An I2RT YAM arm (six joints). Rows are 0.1 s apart.
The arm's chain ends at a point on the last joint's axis. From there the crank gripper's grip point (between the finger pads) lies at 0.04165 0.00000 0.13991 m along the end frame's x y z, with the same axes.
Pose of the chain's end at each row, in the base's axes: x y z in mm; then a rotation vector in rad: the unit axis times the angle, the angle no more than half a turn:
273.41 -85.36 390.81 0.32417 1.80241 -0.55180
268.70 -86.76 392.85 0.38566 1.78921 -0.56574
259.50 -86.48 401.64 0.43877 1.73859 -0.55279
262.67 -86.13 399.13 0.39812 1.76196 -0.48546
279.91 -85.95 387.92 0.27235 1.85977 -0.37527
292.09 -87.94 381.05 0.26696 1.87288 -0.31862
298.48 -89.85 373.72 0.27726 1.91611 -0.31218
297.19 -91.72 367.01 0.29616 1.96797 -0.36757
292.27 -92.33 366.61 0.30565 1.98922 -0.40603
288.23 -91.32 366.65 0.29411 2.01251 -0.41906
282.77 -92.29 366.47 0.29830 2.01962 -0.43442
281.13 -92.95 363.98 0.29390 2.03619 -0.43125
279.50 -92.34 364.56 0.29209 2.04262 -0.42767
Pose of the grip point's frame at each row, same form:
376.13 -160.93 319.76 0.32417 1.80241 -0.55180
368.72 -166.00 321.95 0.38566 1.78921 -0.56574
361.02 -167.32 334.81 0.43877 1.73859 -0.55279
368.73 -158.40 329.57 0.39812 1.76196 -0.48546
389.42 -140.23 308.09 0.27235 1.85977 -0.37527
403.06 -135.57 299.04 0.26696 1.87288 -0.31862
405.86 -136.37 286.46 0.27726 1.91611 -0.31218
397.23 -143.93 274.40 0.29616 1.96797 -0.36757
388.36 -148.53 272.18 0.30565 1.98922 -0.40603
381.97 -148.14 270.24 0.29411 2.01251 -0.41906
374.98 -150.70 269.54 0.29830 2.01962 -0.43442
372.06 -150.58 265.39 0.29390 2.03619 -0.43125
370.04 -149.41 265.29 0.29209 2.04262 -0.42767

